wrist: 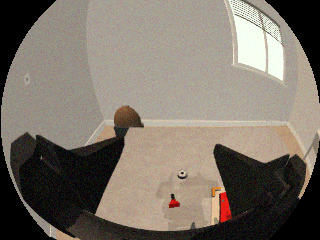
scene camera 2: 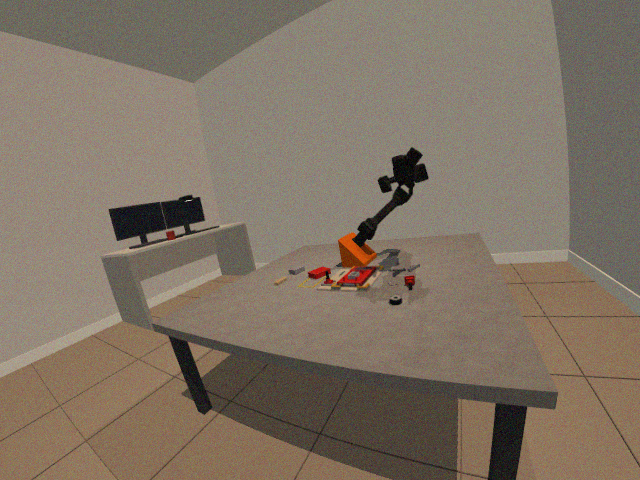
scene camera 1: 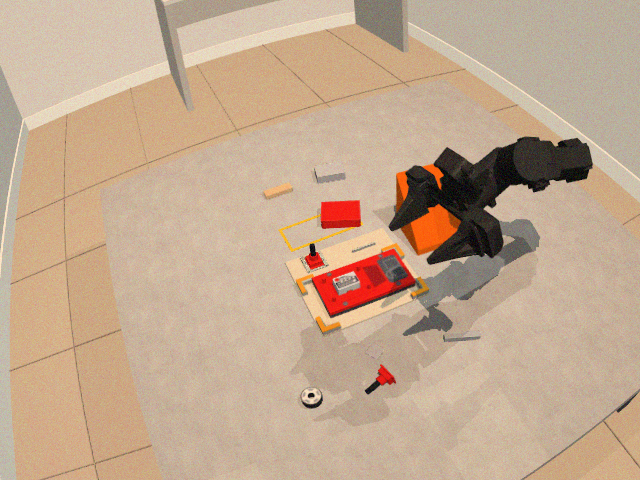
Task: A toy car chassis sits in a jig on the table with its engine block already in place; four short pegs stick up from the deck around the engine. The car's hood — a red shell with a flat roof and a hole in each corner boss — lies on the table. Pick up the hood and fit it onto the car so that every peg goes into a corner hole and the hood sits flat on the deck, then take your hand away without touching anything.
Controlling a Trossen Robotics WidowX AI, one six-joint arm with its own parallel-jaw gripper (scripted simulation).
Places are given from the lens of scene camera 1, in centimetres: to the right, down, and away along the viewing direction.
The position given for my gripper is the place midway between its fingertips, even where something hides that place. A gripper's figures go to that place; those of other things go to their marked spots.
my gripper (scene camera 1: 408, 245): 12, 1, 69
red hood (scene camera 1: 337, 214): 4, -6, 127
